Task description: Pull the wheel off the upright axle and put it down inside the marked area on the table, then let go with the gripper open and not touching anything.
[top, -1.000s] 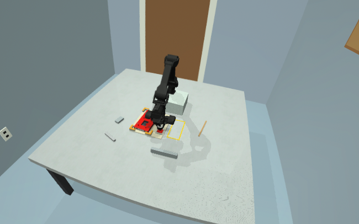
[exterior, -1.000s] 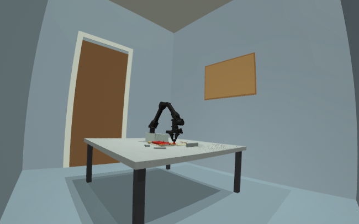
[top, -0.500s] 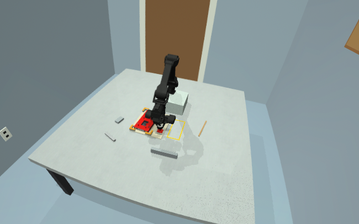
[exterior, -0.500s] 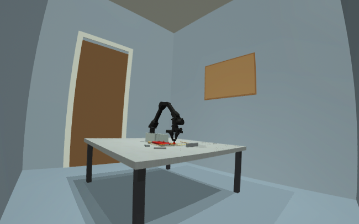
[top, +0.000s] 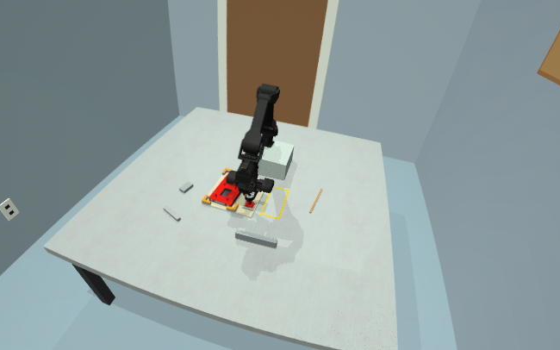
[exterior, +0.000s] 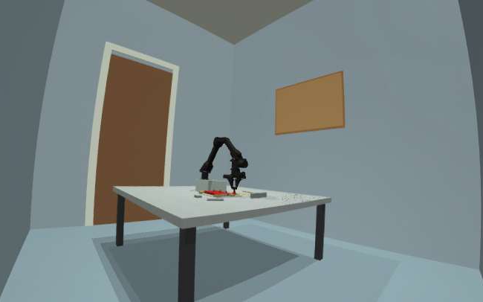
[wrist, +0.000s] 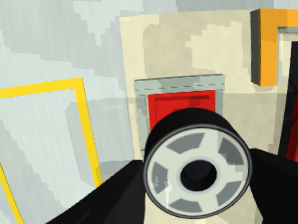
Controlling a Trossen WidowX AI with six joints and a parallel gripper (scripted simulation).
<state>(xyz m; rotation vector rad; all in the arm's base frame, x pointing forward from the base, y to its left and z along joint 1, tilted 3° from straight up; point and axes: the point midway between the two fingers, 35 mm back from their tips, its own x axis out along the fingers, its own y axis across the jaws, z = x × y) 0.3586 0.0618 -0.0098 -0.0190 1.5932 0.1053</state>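
Right now my gripper tip is 20 mm above the upright axle. Round my gripper tip: wheel (right at my gripper tip).
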